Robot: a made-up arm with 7 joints.
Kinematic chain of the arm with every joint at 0, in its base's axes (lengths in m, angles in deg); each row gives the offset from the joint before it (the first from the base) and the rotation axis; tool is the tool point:
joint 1: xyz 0 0 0.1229 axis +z
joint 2: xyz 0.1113 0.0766 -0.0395 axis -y
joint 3: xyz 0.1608 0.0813 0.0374 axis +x
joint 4: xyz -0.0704 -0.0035 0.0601 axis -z
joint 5: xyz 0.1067 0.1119 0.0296 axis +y
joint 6: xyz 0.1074 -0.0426 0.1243 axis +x
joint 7: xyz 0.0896 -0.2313 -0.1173 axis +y
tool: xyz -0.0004 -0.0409 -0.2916
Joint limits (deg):
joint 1: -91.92..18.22
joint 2: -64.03..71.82
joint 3: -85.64..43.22
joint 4: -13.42..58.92
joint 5: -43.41..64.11
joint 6: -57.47..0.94
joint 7: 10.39..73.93
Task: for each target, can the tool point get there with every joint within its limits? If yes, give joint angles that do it. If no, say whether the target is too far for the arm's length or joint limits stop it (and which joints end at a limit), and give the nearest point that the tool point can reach.
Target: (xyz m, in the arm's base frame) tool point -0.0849 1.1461 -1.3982
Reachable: no: too far | nearest point 0.1381 0.2134 -0.3961 | short by 1.387 m
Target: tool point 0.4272 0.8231 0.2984
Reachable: no: joint limits stop it (at a limit: joint 1, joint 3, joint 4, joint 6, joint 7) | nearest point 0.3560 0.6042 0.2454 | short by 0.236 m
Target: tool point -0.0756 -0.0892 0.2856
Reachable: yes | joints -54.20 35.74 -4.56 23.12 49.10 -23.44 66.03
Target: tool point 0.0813 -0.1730 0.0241
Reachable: yes | joints -0.22 17.89 27.63 41.17 -32.23 -31.94 42.49
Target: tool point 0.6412 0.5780 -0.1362
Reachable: no: joint limits stop it (at a limit: joint 3, joint 4, joint 6, joint 7) | nearest point 0.5652 0.5095 -0.1057 | short by 0.107 m
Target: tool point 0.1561 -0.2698 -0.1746
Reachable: yes | joints -54.36 -22.08 32.01 1.21 -19.58 -9.67 34.72
